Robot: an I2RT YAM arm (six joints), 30 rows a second.
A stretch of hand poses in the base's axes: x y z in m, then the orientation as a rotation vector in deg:
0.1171, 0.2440, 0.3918, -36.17, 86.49, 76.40
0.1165, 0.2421, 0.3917, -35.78, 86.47, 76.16
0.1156, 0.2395, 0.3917, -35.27, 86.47, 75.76
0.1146, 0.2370, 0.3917, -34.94, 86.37, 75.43
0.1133, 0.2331, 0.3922, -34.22, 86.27, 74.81
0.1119, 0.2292, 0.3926, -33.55, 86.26, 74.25
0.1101, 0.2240, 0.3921, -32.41, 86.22, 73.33
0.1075, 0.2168, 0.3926, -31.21, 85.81, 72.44
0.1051, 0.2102, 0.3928, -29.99, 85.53, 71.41
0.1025, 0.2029, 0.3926, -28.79, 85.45, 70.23
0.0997, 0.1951, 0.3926, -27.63, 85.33, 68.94
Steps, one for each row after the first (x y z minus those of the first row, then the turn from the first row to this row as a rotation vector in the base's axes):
-0.0006, -0.0019, -0.0001, 0.09, 0.00, -0.40
-0.0015, -0.0045, -0.0001, 0.17, -0.03, -0.98
-0.0025, -0.0070, -0.0001, 0.24, -0.15, -1.40
-0.0038, -0.0109, 0.0004, 0.38, -0.28, -2.26
-0.0052, -0.0148, 0.0008, 0.47, -0.33, -3.04
-0.0070, -0.0200, 0.0003, 0.64, -0.40, -4.34
-0.0096, -0.0272, 0.0008, 1.07, -0.70, -5.69
-0.0120, -0.0338, 0.0010, 1.37, -0.96, -7.14
-0.0146, -0.0411, 0.0008, 1.47, -1.15, -8.66
-0.0174, -0.0489, 0.0008, 1.54, -1.41, -10.23

